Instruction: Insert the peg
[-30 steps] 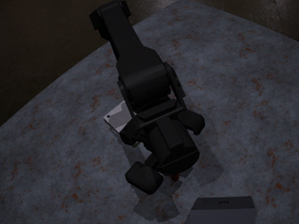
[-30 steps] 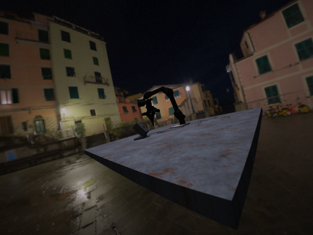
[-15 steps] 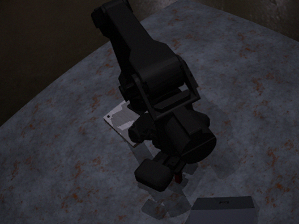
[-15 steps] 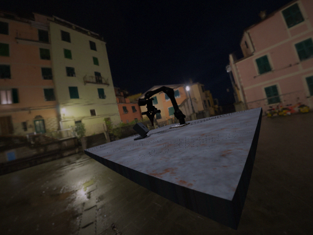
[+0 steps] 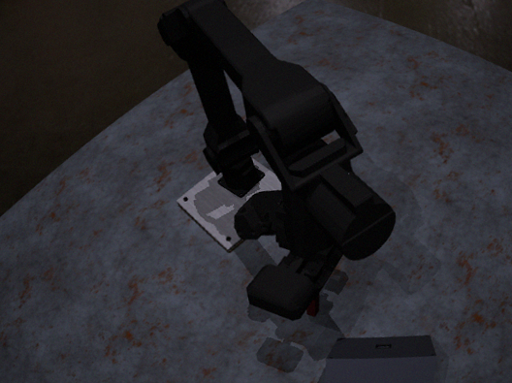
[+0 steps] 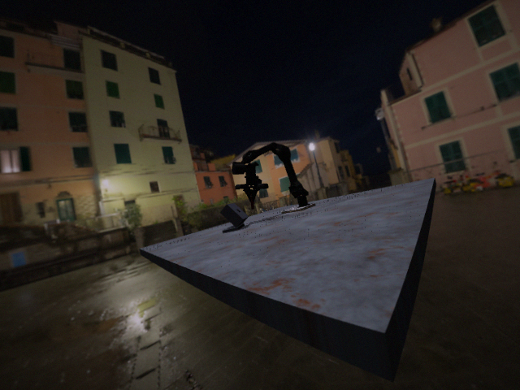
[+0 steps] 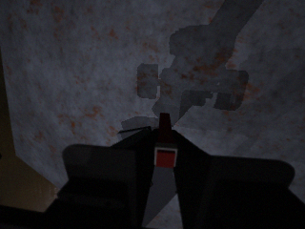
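Right now the grey sloped panel is 13 cm ahead of my gripper tip, 4 cm below it and 2 cm to the right of it. Round my gripper tip: red square-sided peg (2 cm above).
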